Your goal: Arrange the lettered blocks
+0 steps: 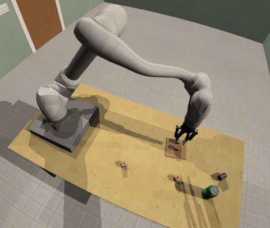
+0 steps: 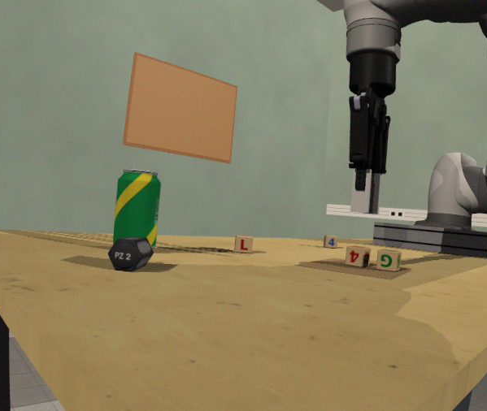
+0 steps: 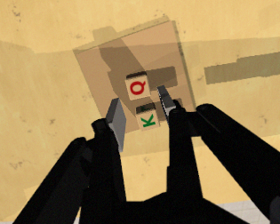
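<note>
My gripper is now 120 mm above the brown mat. Also, from my hand: yellow can (300 mm ahead, 190 mm to the right, 60 mm below); T block (290 mm to the right, 240 mm behind, 100 mm below).
</note>
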